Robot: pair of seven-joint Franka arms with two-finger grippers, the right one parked.
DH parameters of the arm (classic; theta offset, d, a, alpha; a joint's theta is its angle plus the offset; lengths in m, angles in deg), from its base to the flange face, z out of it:
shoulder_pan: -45.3 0.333 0 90
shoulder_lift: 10.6 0 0 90
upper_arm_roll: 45.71 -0.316 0.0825 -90
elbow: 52.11 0 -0.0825 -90
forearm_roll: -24.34 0.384 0 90
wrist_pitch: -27.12 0 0.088 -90
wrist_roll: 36.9 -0.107 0 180
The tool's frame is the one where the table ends.
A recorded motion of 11 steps. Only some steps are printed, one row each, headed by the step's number.
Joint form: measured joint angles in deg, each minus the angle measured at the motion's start. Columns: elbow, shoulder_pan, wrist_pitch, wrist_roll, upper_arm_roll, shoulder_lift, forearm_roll.
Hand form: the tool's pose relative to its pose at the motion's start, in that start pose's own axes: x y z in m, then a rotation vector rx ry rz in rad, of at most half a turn. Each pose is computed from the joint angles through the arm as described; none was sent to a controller.
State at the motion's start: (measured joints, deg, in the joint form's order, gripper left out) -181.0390 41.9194 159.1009 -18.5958 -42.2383 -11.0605 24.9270
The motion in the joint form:
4: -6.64 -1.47 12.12 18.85 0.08 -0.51 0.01
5: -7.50 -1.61 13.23 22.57 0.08 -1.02 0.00
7: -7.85 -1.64 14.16 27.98 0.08 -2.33 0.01
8: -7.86 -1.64 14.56 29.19 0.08 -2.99 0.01
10: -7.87 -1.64 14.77 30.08 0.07 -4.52 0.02
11: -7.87 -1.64 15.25 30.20 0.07 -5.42 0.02
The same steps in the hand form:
4: -0.0192 0.0090 0.0336 -0.0440 0.0755 -0.3009
5: -0.0229 0.0091 0.0424 -0.0451 0.0697 -0.3634
7: -0.0243 0.0090 0.0549 -0.0429 0.0561 -0.4572
8: -0.0243 0.0091 0.0601 -0.0415 0.0513 -0.4783
10: -0.0255 0.0088 0.0734 -0.0302 0.0307 -0.4940
11: -0.0257 0.0088 0.0805 -0.0270 0.0240 -0.4961

